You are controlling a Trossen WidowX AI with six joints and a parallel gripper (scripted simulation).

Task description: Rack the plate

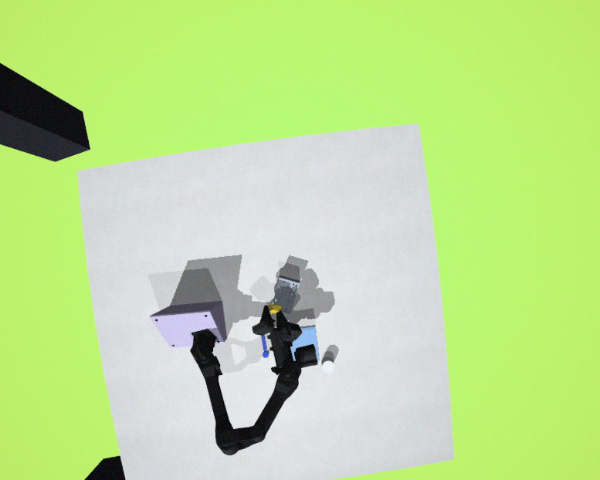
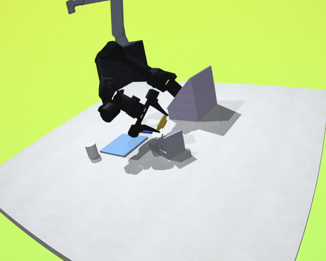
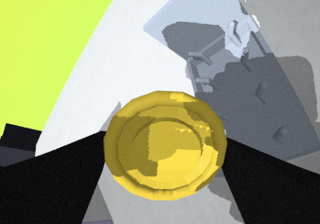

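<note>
Now: the grey dish rack 5 cm below my gripper tip, 5 cm ahead of it and 2 cm to the left of it. From my gripper tip the other things lie so: blue spoon (15 cm to the right, 8 cm behind, 7 cm below); then yellow plate (1 cm to the right); then blue mat (17 cm to the right, 7 cm below, 4 cm ahead).
</note>
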